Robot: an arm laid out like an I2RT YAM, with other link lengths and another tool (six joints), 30 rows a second.
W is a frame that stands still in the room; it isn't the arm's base.
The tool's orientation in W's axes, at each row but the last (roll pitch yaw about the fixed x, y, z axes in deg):
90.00, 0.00, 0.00
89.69, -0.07, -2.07
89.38, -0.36, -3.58
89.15, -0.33, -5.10
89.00, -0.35, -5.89
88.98, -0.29, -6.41
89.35, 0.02, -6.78
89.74, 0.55, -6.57
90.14, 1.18, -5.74
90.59, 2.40, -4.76
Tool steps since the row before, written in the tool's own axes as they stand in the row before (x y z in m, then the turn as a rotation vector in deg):
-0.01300, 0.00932, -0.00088, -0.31, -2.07, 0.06
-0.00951, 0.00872, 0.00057, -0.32, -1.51, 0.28
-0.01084, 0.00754, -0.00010, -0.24, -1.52, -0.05
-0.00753, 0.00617, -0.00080, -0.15, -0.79, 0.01
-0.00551, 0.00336, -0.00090, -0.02, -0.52, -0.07
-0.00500, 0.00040, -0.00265, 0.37, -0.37, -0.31
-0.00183, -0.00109, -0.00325, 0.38, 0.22, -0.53
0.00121, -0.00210, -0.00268, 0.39, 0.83, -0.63
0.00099, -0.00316, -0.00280, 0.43, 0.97, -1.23
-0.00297, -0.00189, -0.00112, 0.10, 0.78, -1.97
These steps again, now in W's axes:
-0.01300, 0.00088, 0.00932, -0.31, -0.06, -2.07
-0.00953, -0.00018, 0.00871, -0.33, -0.28, -1.51
-0.01085, 0.00086, 0.00747, -0.23, 0.05, -1.52
-0.00746, 0.00156, 0.00611, -0.15, -0.01, -0.79
-0.00540, 0.00152, 0.00331, -0.01, 0.06, -0.52
-0.00467, 0.00320, 0.00033, 0.40, 0.26, -0.37
-0.00144, 0.00343, -0.00113, 0.44, 0.48, 0.21
0.00149, 0.00252, -0.00212, 0.47, 0.58, 0.82
0.00120, 0.00270, -0.00317, 0.57, 1.18, 0.96
-0.00294, 0.00139, -0.00175, 0.30, 1.94, 0.80

